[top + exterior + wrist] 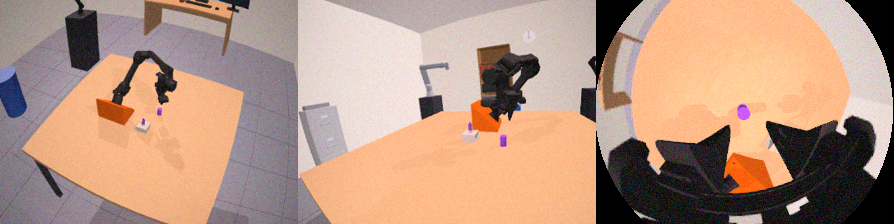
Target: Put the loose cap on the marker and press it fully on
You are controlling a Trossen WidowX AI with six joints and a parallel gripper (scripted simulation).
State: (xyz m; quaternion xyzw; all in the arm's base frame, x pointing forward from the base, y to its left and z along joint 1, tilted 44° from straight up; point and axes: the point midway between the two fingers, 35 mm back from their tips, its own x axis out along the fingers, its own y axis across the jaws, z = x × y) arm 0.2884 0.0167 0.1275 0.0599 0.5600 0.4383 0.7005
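My gripper tip is 90 mm above the purple cap. From my gripper tip the other things lie so: holder block (40 mm behind, 170 mm to the right, 90 mm below).
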